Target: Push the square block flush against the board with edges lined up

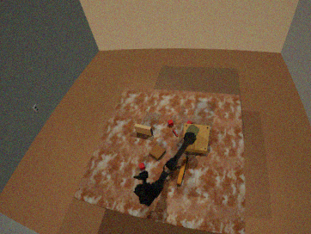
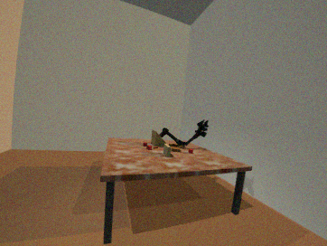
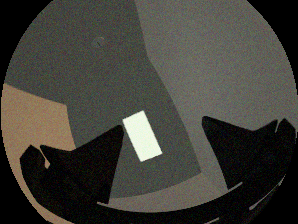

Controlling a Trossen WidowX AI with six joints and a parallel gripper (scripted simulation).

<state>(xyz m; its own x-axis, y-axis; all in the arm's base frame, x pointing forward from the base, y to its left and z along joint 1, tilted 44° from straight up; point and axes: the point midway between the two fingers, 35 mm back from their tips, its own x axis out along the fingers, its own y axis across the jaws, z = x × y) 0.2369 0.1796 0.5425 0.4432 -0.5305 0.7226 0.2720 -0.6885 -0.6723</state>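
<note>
The block is 150 mm ahead of my gripper tip, 590 mm to the right of it and 350 mm below it. The rest, counted from my gripper tip: board: 230 mm behind, 260 mm to the right, 380 mm below.
</note>
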